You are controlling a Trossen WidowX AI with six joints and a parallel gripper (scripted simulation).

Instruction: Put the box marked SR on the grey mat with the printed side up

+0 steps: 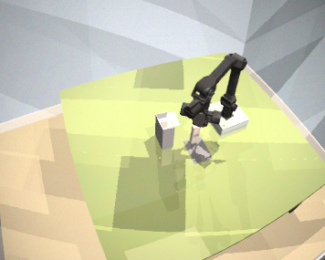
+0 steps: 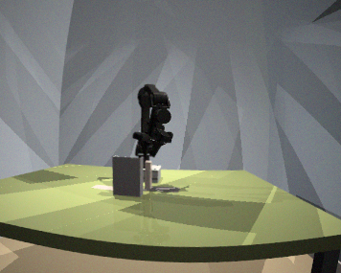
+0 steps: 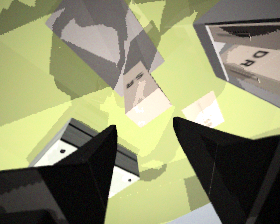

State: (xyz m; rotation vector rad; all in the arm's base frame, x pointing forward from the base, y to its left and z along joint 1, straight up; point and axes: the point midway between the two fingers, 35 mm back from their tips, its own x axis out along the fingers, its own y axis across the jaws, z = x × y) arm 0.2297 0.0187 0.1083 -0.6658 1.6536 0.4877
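My gripper tip is 14 cm above the grey mat, 5 cm to the right of it and 2 cm short of it. From my gripper tip the other things lie so: white card (19 cm to the right, 14 cm below, 2 cm ahead).
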